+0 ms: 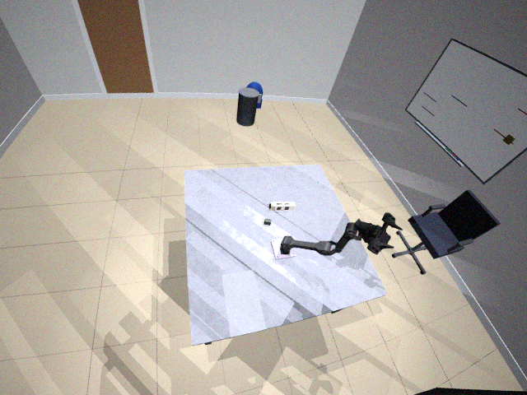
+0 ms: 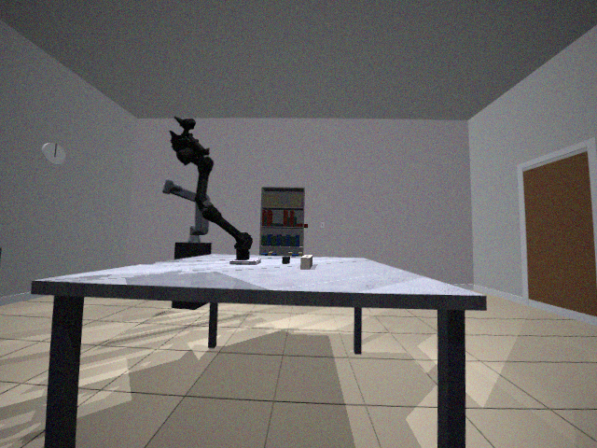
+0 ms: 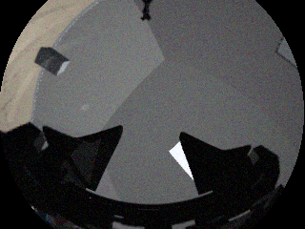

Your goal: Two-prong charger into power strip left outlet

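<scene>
Now: the charger 510 mm ahead of my gripper tip, 390 mm to the left of it and 680 mm below it.
</scene>
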